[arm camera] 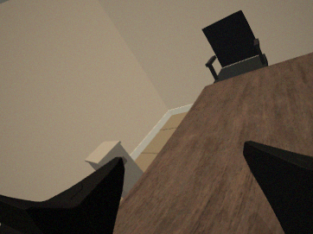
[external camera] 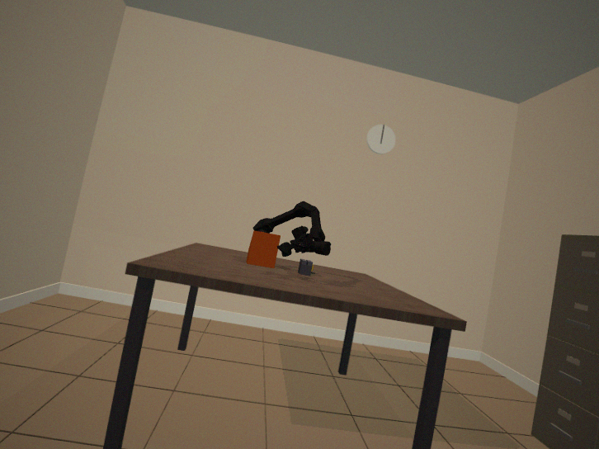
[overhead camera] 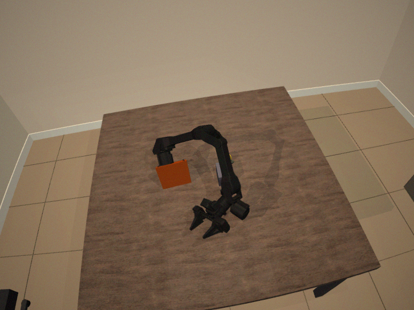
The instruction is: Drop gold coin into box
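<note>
The gold coin is 170 mm ahead of my gripper tip, 480 mm to the left of it and 130 mm below it.
</note>
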